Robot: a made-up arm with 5 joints.
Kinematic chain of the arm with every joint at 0, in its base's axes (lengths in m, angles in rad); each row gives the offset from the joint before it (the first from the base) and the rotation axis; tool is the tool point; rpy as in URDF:
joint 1: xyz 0 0 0.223 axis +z
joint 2: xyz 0 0 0 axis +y
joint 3: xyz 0.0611 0 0.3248 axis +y
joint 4: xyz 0.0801 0 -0.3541 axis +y
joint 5: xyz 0.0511 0 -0.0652 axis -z
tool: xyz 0 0 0 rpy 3.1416 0 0
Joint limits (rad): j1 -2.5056..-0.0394 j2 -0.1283..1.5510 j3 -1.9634..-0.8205 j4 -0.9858..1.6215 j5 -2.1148..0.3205
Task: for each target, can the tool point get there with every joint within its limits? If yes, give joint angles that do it. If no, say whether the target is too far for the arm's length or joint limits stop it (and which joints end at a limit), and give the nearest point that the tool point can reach.
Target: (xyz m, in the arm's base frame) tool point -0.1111 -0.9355 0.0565
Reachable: no: too far | nearest point -0.0843 -0.7097 0.0967 | short by 0.231 m
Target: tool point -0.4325 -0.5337 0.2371
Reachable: yes | joints -2.2518 0.9104 -1.7595 -0.5183 -0.5148
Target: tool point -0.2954 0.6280 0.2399
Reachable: no: joint limits stop it (at a limit: joint 1, joint 2, joint 3, joint 4) | nearest point -0.0539 -0.0398 -0.1392 | short by 0.805 m
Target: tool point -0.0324 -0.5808 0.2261
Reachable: yes | joints -1.6266 0.5328 -1.3690 0.8879 -0.8578
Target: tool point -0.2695 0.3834 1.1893
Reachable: no: too far | nearest point -0.1927 -0.1423 0.8670 | short by 0.621 m
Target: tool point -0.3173 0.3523 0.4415
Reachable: no: joint limits stop it (at a limit: joint 1, joint 2, joint 3, joint 4) | nearest point -0.2839 -0.2096 0.3289 | short by 0.574 m
